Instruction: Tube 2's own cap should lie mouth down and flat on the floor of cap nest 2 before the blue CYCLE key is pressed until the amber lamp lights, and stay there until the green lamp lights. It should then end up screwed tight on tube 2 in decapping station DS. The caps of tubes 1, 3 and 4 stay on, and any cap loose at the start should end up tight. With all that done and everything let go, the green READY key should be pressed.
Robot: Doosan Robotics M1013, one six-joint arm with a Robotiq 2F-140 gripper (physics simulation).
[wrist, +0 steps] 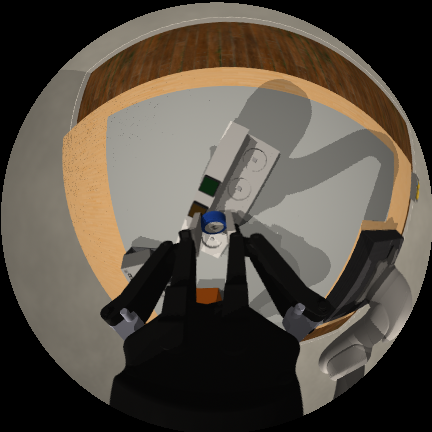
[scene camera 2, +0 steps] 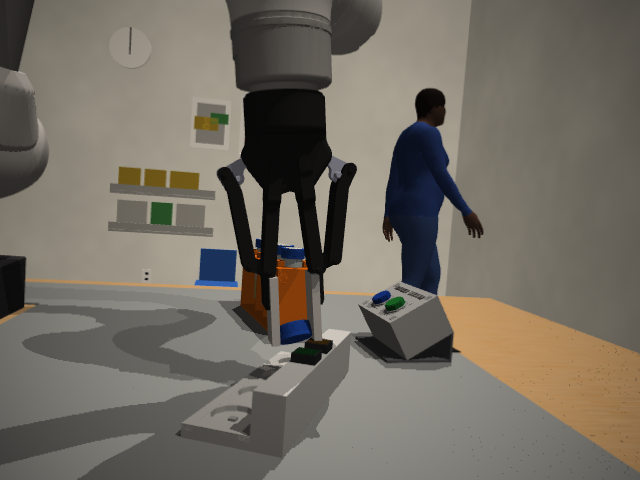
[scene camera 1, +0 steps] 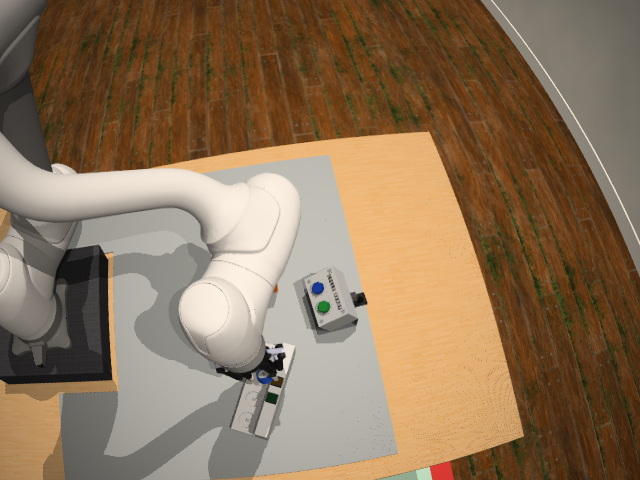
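Where they show: gripper, fingertip midpoint: (wrist: pixel 213 219) (scene camera 2: pixel 294 339) (scene camera 1: pixel 265 377); arm's base at its link origin: (wrist: pixel 377 277) (scene camera 1: pixel 40 318).
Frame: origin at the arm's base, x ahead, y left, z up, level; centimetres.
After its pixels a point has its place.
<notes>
My gripper (scene camera 1: pixel 265 373) @[z -2.0, x 53.4, y -22.0 cm] (scene camera 2: pixel 295 338) @[z -2.0, x 53.4, y -22.0 cm] (wrist: pixel 213 219) @[z -2.0, x 53.4, y -22.0 cm] points down and is shut on a blue cap (scene camera 1: pixel 264 377) @[z -0.2, x 53.2, y -22.5 cm] (scene camera 2: pixel 295 332) @[z -0.9, x 53.1, y -23.6 cm] (wrist: pixel 214 223) @[z -0.3, x 53.0, y -22.2 cm]. The cap is slightly tilted in scene camera 2, between the fingertips. A grey centre inside its blue rim faces up; I cannot tell whether this is its mouth. It is over the far part of the pale cap nest block (scene camera 1: pixel 265 419) @[z -2.6, x 51.1, y -31.2 cm] (scene camera 2: pixel 311 384) @[z -3.8, x 53.5, y -29.6 cm] (wrist: pixel 226 152) @[z -2.6, x 51.1, y -30.9 cm]; which nest is under it is unclear. The amber lamp (scene camera 1: pixel 277 381) @[z -1.7, x 55.6, y -23.4 cm] (scene camera 2: pixel 318 344) @[z -1.8, x 55.2, y -24.4 cm] (wrist: pixel 198 209) @[z -1.7, x 55.2, y -23.7 cm] and green lamp (scene camera 1: pixel 271 397) @[z -1.7, x 53.5, y -26.7 cm] (scene camera 2: pixel 306 355) @[z -1.8, x 53.3, y -27.9 cm] (wrist: pixel 209 185) @[z -1.7, x 53.4, y -26.9 cm] look dark.
The key box (scene camera 1: pixel 338 304) @[z 0.7, x 71.6, y -10.2 cm] (scene camera 2: pixel 421 328) @[z -2.8, x 71.0, y -13.0 cm] (wrist: pixel 137 260) @[z -2.1, x 70.0, y -13.0 cm] has a blue key (scene camera 1: pixel 317 287) @[z -0.1, x 68.5, y -5.1 cm] (scene camera 2: pixel 381 297) @[z -0.3, x 68.2, y -6.0 cm] and green key (scene camera 1: pixel 323 306) @[z -0.1, x 68.6, y -9.6 cm] (scene camera 2: pixel 394 303) @[z -0.3, x 68.4, y -10.4 cm]. An orange rack (scene camera 1: pixel 275 288) @[z -5.4, x 60.2, y -0.8 cm] (scene camera 2: pixel 293 297) @[z -1.5, x 57.2, y -1.2 cm] (wrist: pixel 208 295) @[z -4.5, x 56.7, y -1.3 cm] with blue-capped tubes stands behind the gripper in scene camera 2.
</notes>
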